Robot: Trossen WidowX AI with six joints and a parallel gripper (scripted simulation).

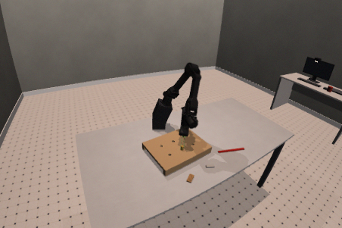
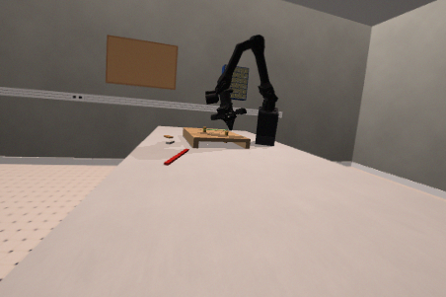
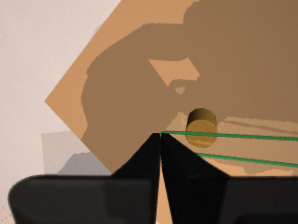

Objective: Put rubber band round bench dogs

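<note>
My gripper is now 10 cm to the left of the wooden board, 8 cm above it and 6 cm short of it. Round my hand: domino tile (30 cm ahead, 18 cm to the right, 11 cm below); then red stick (28 cm ahead, 23 cm to the left, 11 cm below); then small white piece (30 cm ahead, 11 cm below, 1 cm to the right).
</note>
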